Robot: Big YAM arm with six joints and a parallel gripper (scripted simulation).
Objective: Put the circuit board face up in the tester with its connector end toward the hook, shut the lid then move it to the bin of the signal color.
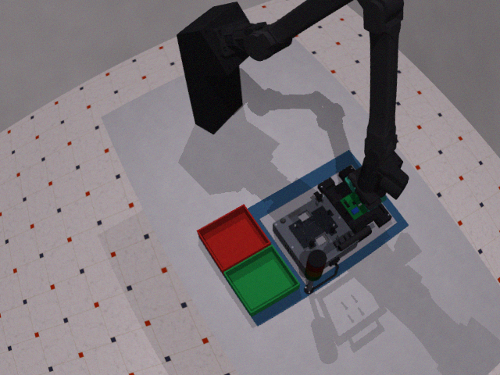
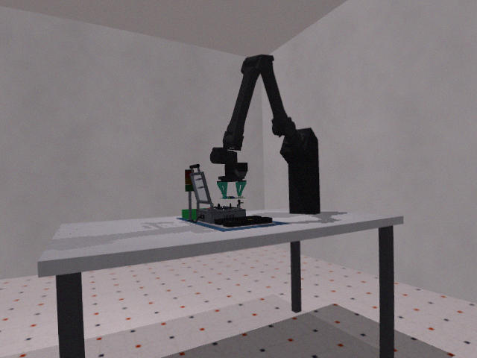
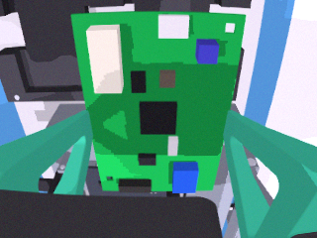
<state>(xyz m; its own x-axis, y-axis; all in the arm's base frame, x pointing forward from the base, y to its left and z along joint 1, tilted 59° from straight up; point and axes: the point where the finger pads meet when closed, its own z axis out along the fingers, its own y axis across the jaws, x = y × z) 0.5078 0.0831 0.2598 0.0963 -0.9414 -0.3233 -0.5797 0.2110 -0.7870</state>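
Right now my hand is 140 mm to the left of the tester plate and 50 mm above it. The rest, counted from my hand: latch hook 80 mm behind, 100 mm to the right, 40 mm below; green circuit board right at my hand; tester lid 120 mm ahead, 130 mm to the right, 60 mm above.
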